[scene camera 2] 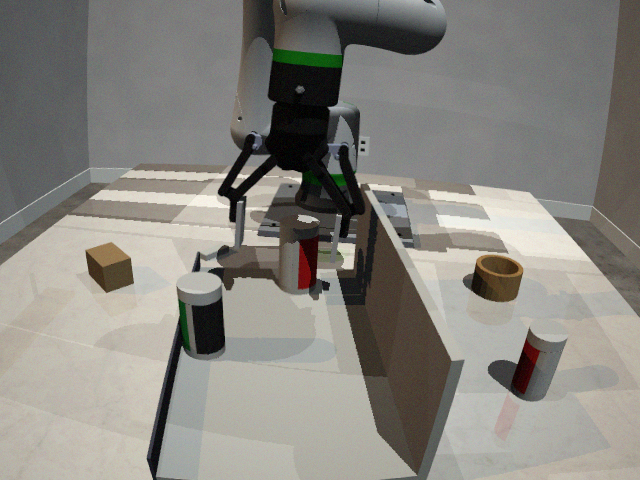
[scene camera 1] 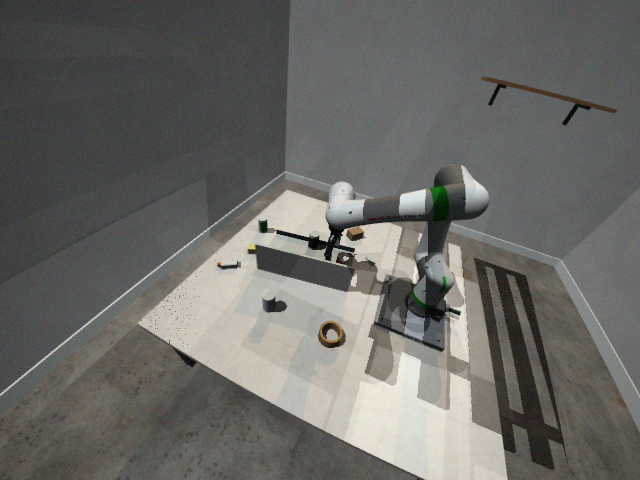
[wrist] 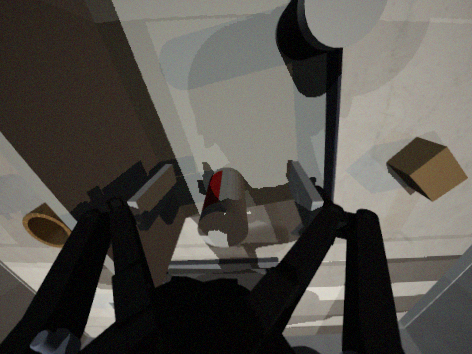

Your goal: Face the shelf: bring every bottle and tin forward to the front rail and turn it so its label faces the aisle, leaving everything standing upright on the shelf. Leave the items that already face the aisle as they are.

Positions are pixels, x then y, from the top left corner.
my gripper: open, holds nothing
a brown box (scene camera 2: 108,265): on the table
a brown tape ring (scene camera 2: 497,278): on the table
